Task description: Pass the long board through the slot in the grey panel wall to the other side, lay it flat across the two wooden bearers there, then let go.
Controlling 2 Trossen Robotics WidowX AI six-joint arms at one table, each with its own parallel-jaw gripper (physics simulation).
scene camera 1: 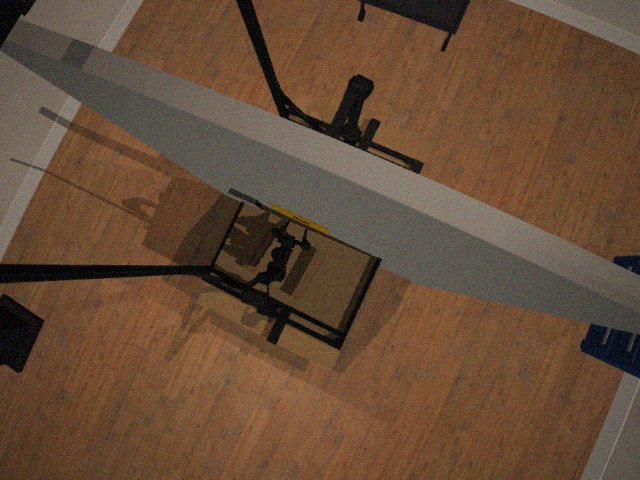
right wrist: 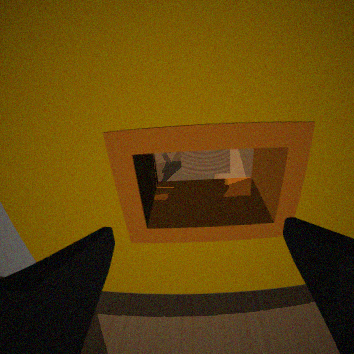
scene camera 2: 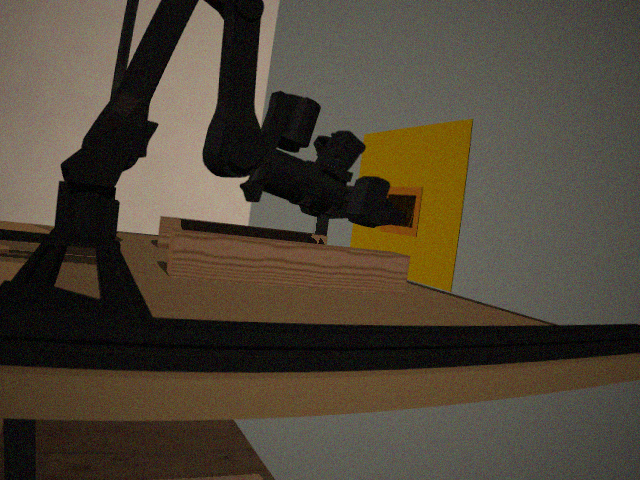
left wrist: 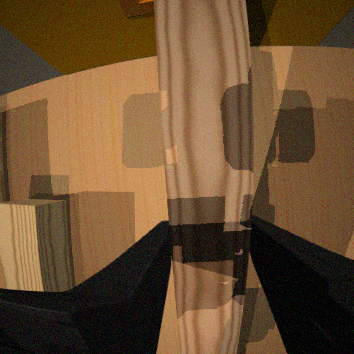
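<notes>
My left gripper point(left wrist: 208, 227) is shut on the long board point(left wrist: 200, 115) point(right wrist: 205, 162), which points at the yellow patch. Through the orange-rimmed slot point(right wrist: 210, 136) point(scene camera 2: 419, 206) point(left wrist: 137, 10), the board's ringed end shows high in the opening; whether it is inside is unclear. In the left wrist view the slot's rim is left of the board. My right gripper point(right wrist: 199, 232) point(scene camera 1: 295, 229) is open and empty, facing the slot on the other side of the grey panel wall point(scene camera 1: 310, 170) point(scene camera 2: 542, 155). There, one wooden bearer point(scene camera 2: 289, 263) point(scene camera 1: 298, 271) stands in front of another bearer point(scene camera 2: 164, 227).
The yellow patch point(scene camera 2: 444, 149) point(right wrist: 175, 60) surrounds the slot. A pale wooden block point(left wrist: 20, 245) stands left of the board on the left arm's side. A black frame point(scene camera 1: 360, 302) edges the right arm's table point(scene camera 1: 346, 279). A blue object point(scene camera 1: 610, 346) is at the right of scene camera 1.
</notes>
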